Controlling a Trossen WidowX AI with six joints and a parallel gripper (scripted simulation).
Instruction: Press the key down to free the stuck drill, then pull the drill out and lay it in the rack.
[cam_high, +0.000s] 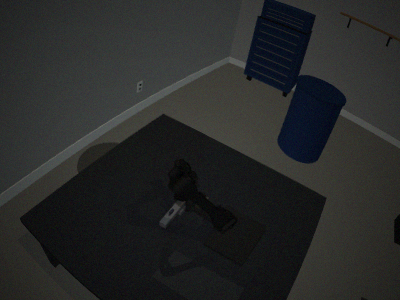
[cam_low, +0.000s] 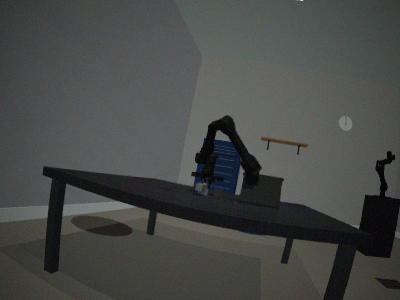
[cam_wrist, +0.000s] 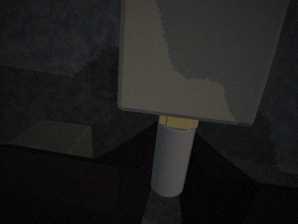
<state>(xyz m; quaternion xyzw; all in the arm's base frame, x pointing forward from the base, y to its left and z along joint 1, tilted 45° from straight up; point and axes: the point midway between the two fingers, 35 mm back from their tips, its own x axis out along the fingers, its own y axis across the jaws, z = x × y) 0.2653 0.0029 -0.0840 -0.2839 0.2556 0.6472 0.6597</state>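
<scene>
The drill lies 5 cm to the left of my gripper tip and 3 cm above it.
</scene>
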